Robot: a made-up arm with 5 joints. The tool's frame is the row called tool.
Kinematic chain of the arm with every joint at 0, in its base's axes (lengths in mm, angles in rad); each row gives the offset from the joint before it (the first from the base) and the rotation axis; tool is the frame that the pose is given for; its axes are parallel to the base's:
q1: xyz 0 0 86.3 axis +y
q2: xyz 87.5 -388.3 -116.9 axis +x
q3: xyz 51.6 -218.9 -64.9 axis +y
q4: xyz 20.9 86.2 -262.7 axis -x
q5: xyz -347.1 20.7 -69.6 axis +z
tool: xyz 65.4 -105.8 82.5
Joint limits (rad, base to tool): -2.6..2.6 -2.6..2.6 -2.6..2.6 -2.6..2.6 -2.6..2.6
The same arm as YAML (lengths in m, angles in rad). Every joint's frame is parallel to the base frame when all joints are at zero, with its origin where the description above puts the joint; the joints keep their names.
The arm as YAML. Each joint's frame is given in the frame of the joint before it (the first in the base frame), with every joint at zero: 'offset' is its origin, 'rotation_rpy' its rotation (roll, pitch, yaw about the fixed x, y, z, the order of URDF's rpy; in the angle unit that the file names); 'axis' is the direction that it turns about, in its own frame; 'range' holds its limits. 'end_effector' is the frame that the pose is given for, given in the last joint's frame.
length_unit: m
angle_unit: rad
chain:
  - id: q1
    offset: [0.0, 0.0, 0.0863]
    rotation_rpy: [0.0, 0.0, 0.0]
    axis: [0.0, 1.0, 0.0]
    range: [-2.6, 2.6]
  - id: q2
    offset: [0.0875, -0.3883, -0.1169]
    rotation_rpy: [0.0, 0.0, 0.0]
    axis: [1.0, 0.0, 0.0]
    range: [-2.6, 2.6]
  - id: q3
    offset: [0.0516, -0.2189, -0.0649]
    rotation_rpy: [0.0, 0.0, 0.0]
    axis: [0.0, 1.0, 0.0]
    range: [-2.6, 2.6]
  - id: q4
    offset: [0.0209, 0.0862, -0.2627]
    rotation_rpy: [0.0, 0.0, 0.0]
    axis: [-1.0, 0.0, 0.0]
    range: [-2.6, 2.6]
  - id: q5
    offset: [-0.3471, 0.0207, -0.0696]
    rotation_rpy: [0.0, 0.0, 0.0]
    axis: [0.0, 0.0, 1.0]
    range: [-2.6, 2.6]
end_effector:
  offset: [0.0654, -0.1058, 0.0825]
  rotation_rpy: [0.0, 0.0, 0.0]

